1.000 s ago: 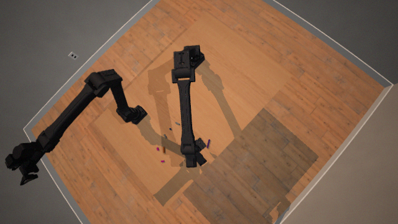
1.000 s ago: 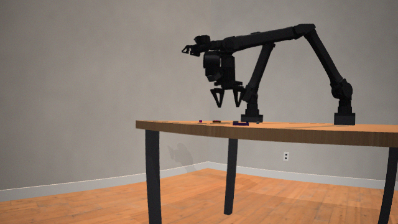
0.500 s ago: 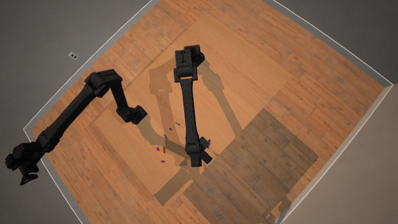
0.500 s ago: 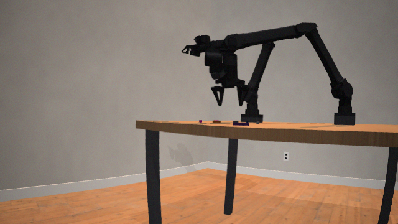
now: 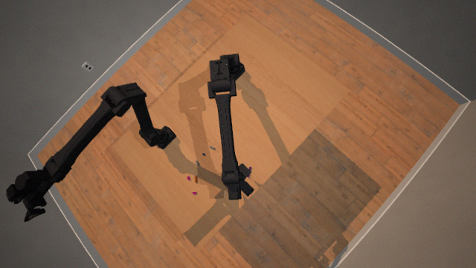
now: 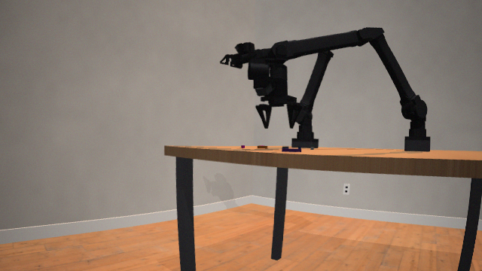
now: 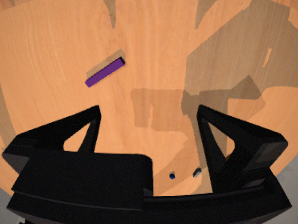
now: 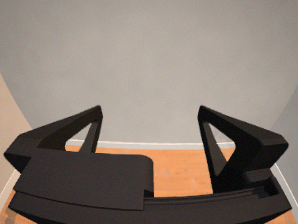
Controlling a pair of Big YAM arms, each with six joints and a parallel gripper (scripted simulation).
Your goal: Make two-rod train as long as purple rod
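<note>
My left gripper is now 17 cm past the orange rod, 19 cm to the left of it and 7 cm above it. The rest, counted from my left hand: blue rod 25 cm behind, 6 cm to the right, 7 cm below; purple rod 1 cm ahead, 6 cm to the left, 7 cm below; magenta rod 12 cm behind, 25 cm to the right, 7 cm below.
</note>
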